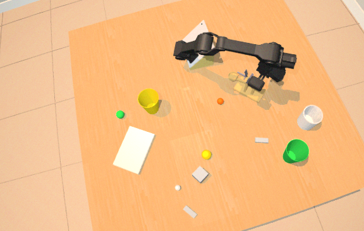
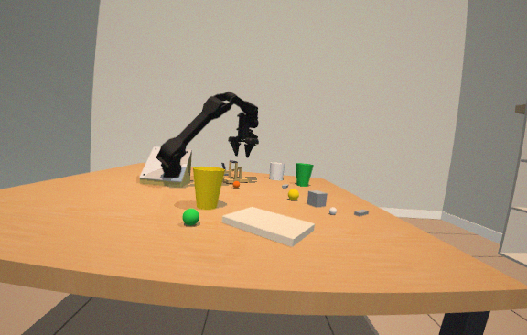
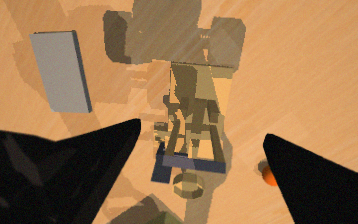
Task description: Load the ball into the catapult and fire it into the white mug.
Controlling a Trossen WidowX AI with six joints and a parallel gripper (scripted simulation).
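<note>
The orange ball lies 20 mm behind my gripper tip, 180 mm to the right of it and 110 mm below it. Also, from my gripper tip: green cup: 340 mm ahead, 10 mm to the left, 100 mm below; then white mug: 220 mm ahead, 160 mm to the left, 100 mm below; then wooden catapult: 70 mm behind, 40 mm to the right, 80 mm below.
</note>
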